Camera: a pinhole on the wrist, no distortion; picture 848 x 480 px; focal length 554.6 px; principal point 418.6 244.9 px. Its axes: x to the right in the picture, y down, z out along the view. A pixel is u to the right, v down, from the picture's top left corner.
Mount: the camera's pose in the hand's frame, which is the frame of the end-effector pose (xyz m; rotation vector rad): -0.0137 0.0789 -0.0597 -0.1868 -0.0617 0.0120
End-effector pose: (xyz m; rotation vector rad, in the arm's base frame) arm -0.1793 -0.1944 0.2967 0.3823 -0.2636 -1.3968
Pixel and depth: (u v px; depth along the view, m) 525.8 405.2 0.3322
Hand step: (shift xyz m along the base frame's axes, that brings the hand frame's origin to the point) 0.1166 -0.0251 0.3253
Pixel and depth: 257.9 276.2 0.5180
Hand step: -0.0236 0.1733 0.4862
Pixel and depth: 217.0 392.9 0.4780
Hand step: 0.0766 0.2122 0.4701
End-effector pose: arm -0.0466 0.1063 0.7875 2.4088 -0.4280 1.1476
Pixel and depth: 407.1 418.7 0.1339
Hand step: -0.0388 -0.1543 -0.0192
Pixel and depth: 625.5 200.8 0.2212
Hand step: 0.0949 -0.1780 -0.0235
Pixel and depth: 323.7 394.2 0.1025
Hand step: -0.0564 -0.1211 -0.0179
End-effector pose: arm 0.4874 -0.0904 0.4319 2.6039 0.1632 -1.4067
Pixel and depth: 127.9 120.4 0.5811
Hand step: -0.6056 -0.1630 0.0237
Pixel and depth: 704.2 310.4 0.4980
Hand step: -0.1969 -0.3155 -0.3851
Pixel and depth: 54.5 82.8 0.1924
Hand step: -0.1804 -0.0849 0.0618
